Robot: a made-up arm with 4 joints.
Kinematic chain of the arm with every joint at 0, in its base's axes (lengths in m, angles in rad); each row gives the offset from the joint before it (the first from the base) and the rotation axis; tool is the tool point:
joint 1: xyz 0 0 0.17 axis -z
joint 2: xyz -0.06 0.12 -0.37 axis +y
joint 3: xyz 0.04 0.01 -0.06 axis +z
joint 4: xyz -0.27 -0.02 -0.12 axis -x
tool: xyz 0.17 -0.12 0
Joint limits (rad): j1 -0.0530..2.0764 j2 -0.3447..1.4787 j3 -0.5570..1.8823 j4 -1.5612..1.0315
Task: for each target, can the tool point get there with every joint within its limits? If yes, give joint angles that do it. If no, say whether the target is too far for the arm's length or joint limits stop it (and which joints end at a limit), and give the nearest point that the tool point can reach.
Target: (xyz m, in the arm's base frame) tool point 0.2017 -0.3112 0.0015
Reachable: no: joint limits stop it (at a limit: joint 2, joint 3) | nearest point 0.0925 -0.1427 -0.2458 | short by 0.319 m
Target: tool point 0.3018 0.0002 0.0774
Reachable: no: joint limits stop it (at a limit: joint 1, joint 2, joint 3, joint 4) | nearest point 0.1695 0.0717 -0.1194 | short by 0.248 m
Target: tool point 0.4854 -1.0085 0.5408
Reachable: no: too far | nearest point 0.0803 -0.1669 -0.2606 | short by 1.231 m
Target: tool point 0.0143 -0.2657 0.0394
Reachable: no: joint limits stop it (at a limit: joint 2, joint 3) | nearest point 0.0078 -0.1442 -0.2300 | short by 0.296 m
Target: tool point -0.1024 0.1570 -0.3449
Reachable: yes | joints 1.1232 0.5293 0.1664 -0.0718
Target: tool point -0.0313 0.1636 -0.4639
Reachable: yes | joints 1.2690 0.2917 0.3581 -1.0338
